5 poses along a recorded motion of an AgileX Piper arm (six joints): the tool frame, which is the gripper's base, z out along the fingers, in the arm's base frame.
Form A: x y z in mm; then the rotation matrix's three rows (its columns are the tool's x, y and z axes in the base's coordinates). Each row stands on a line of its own.
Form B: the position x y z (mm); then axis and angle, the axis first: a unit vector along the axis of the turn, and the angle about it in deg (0 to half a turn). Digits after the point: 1 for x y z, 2 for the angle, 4 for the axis.
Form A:
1:
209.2 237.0 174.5
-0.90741 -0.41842 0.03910
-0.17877 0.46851 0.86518
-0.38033 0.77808 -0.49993
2:
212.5 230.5 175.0
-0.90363 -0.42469 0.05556
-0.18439 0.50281 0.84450
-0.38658 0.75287 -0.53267
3:
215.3 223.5 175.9
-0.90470 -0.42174 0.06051
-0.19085 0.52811 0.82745
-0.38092 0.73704 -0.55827
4:
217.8 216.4 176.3
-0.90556 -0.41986 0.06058
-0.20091 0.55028 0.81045
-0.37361 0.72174 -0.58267
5:
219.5 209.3 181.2
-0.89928 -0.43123 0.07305
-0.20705 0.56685 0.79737
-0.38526 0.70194 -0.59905
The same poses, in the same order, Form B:
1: 209.2 237.0 174.5 -0.1774 0.8545 0.4882 165.79
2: 212.5 230.5 175.0 -0.1791 0.8644 0.4698 165.18
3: 215.3 223.5 175.9 -0.1786 0.8719 0.4560 165.34
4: 217.8 216.4 176.3 -0.1795 0.8784 0.4429 165.69
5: 219.5 209.3 181.2 -0.1839 0.8830 0.4319 164.96
